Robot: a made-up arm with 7 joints. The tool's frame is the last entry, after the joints. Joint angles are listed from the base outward.
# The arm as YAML. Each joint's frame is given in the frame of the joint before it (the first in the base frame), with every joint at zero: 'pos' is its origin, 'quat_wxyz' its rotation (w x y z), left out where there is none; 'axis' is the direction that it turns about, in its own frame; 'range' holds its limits. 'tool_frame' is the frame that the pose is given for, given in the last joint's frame.
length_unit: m
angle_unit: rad
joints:
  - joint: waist
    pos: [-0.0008, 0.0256, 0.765]
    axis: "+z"
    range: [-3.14, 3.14]
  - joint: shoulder
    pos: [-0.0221, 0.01, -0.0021]
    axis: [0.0, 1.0, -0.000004]
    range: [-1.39, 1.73]
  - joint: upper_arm
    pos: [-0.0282, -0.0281, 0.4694]
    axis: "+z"
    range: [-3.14, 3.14]
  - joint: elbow
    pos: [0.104, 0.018, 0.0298]
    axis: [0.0, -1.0, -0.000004]
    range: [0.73, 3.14]
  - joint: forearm
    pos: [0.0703, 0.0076, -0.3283]
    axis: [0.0, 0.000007, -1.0]
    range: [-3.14, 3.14]
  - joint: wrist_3
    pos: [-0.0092, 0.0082, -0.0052]
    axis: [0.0, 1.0, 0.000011]
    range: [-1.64, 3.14]
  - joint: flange
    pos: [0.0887, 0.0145, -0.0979]
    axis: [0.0, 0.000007, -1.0]
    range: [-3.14, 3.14]
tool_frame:
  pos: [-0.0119, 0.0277, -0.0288]
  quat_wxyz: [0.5, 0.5, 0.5, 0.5]
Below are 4 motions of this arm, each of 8 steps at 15 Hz.
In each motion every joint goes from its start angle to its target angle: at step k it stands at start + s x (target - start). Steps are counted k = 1, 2, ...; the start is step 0. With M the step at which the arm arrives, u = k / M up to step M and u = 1 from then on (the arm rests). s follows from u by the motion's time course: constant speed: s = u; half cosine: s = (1 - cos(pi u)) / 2; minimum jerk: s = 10 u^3 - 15 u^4 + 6 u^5.
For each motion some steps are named. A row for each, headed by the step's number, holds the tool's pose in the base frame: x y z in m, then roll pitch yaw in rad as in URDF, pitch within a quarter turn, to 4 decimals.
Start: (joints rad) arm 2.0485 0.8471 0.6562 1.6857 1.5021 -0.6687 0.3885
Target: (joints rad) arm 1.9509 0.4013 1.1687 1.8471 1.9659 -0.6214 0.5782
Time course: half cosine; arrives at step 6
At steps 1, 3, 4, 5, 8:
1: -0.5086 0.6007 0.9325 2.0669 -0.7550 1.3989
3: -0.5172 0.5061 1.1043 2.4962 -0.5491 1.1259
4: -0.5138 0.4312 1.1937 2.6689 -0.4043 1.0855
5: -0.5078 0.3673 1.2524 2.7731 -0.3009 1.0978
8: -0.5049 0.3420 1.2723 2.8077 -0.2648 1.1097

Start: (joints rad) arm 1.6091 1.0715 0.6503 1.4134 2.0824 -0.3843 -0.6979
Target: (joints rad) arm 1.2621 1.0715 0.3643 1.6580 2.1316 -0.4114 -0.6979
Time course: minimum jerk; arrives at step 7
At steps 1, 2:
1: -0.2621 0.6383 0.6062 1.7720 -0.2453 1.9643
2: -0.2189 0.6633 0.6044 1.7422 -0.2556 1.8928

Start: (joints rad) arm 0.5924 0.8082 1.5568 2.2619 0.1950 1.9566 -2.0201
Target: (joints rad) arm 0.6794 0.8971 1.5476 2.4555 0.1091 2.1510 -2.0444
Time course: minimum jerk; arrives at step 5
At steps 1, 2, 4, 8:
1: 0.1088 0.5886 1.2741 0.6991 0.6217 -0.8681
2: 0.1213 0.5931 1.2677 0.7005 0.6190 -0.8488
4: 0.1504 0.6043 1.2475 0.6967 0.6061 -0.8097
8: 0.1530 0.6054 1.2453 0.6958 0.6045 -0.8066

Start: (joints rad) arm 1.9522 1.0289 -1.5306 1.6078 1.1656 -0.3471 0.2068
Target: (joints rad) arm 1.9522 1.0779 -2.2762 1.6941 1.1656 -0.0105 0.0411
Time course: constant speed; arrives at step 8
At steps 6, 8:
6: 0.2766 0.6001 1.3793 -0.6057 -0.1706 1.8840
8: 0.2361 0.5597 1.4408 -0.6930 -0.1345 1.8073

